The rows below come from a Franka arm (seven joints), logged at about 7 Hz.
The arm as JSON. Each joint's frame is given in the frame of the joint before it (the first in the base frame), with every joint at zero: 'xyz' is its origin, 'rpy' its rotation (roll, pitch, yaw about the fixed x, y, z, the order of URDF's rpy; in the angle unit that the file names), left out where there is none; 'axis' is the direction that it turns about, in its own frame. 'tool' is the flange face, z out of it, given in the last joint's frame.
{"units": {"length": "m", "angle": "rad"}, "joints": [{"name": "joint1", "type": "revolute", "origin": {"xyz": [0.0, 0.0, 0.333]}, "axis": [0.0, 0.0, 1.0]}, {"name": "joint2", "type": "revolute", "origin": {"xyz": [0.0, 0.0, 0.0]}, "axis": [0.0, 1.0, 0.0]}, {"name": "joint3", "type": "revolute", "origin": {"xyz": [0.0, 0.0, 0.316]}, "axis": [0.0, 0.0, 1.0]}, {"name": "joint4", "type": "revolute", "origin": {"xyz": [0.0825, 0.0, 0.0]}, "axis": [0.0, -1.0, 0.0]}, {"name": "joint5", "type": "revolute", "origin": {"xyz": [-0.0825, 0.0, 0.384]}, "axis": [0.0, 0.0, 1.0]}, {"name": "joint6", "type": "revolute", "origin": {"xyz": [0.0, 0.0, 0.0]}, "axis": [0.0, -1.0, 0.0]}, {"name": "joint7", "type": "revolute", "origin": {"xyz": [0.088, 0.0, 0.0]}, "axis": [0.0, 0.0, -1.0]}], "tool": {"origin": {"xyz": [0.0, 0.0, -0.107], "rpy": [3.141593, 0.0, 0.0]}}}
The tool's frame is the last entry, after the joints.
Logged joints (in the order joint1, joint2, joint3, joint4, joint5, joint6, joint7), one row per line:
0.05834, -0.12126, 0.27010, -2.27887, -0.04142, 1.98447, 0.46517
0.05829, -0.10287, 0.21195, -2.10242, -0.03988, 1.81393, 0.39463
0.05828, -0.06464, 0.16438, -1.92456, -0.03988, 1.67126, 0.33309
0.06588, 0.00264, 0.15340, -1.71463, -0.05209, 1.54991, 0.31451
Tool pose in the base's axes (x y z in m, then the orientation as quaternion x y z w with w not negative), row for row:
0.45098, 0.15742, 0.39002, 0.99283, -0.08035, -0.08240, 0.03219
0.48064, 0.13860, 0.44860, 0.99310, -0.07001, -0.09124, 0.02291
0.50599, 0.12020, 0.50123, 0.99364, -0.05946, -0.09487, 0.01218
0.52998, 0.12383, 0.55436, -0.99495, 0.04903, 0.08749, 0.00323
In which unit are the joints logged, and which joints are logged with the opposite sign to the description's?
The joints are logged in radians. Opposite sign: joint5.
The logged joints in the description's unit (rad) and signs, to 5 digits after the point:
0.05834, -0.12126, 0.27010, -2.27887, 0.04142, 1.98447, 0.46517
0.05829, -0.10287, 0.21195, -2.10242, 0.03988, 1.81393, 0.39463
0.05828, -0.06464, 0.16438, -1.92456, 0.03988, 1.67126, 0.33309
0.06588, 0.00264, 0.15340, -1.71463, 0.05209, 1.54991, 0.31451

